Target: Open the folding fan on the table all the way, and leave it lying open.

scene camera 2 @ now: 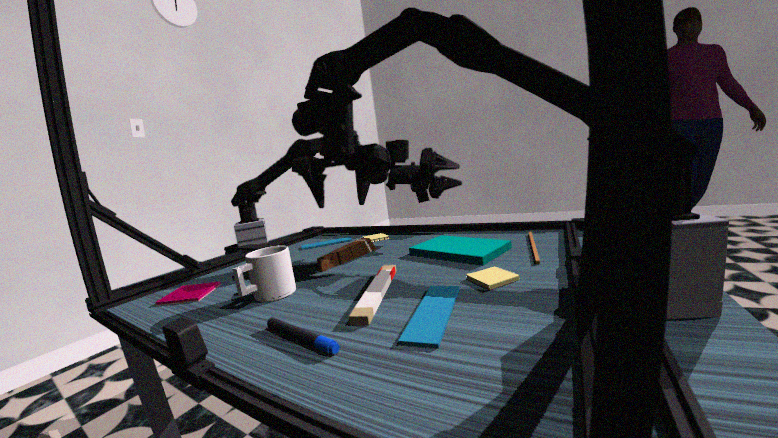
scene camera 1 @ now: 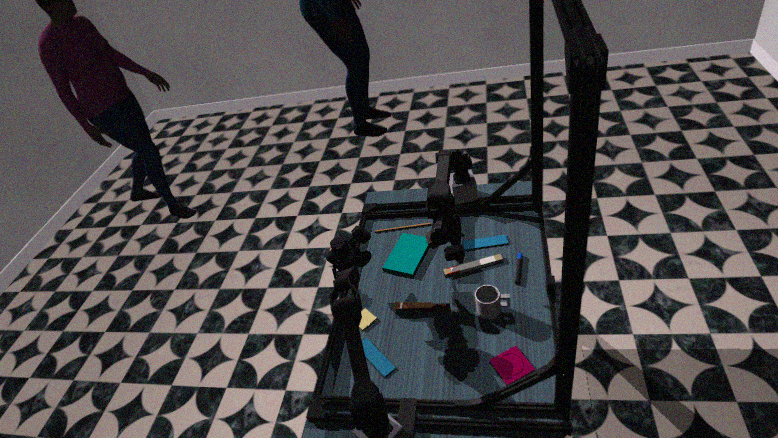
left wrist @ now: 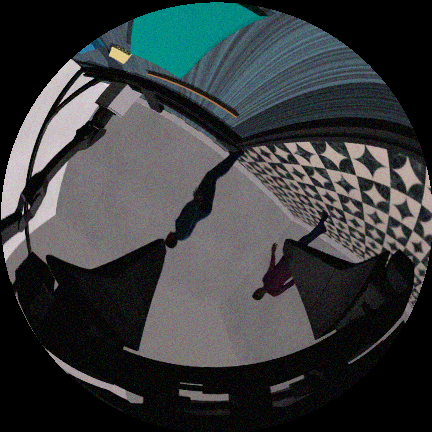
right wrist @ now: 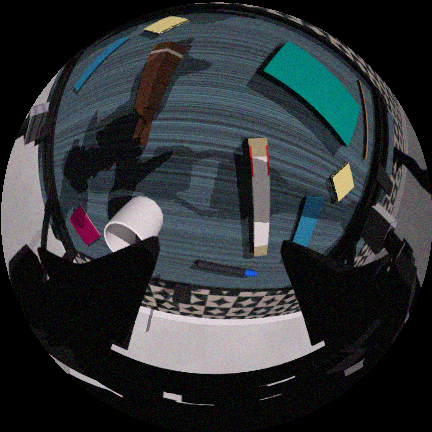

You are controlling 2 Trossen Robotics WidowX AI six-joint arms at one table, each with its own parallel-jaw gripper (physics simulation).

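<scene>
A brown wooden bundle, which looks like the folding fan, lies narrow and folded on the table. A pale stripe crosses its broader end, and shadow falls over its narrower end. It does not show in the left wrist view. My left gripper is open and empty, held high with its fingers level, away from the fan. My right gripper is open and empty, pointing down high above the table, apart from the fan.
A grey-white bar with tan ends, a white mug, a teal block and a magenta square lie around the fan. A dark marker is near the edge.
</scene>
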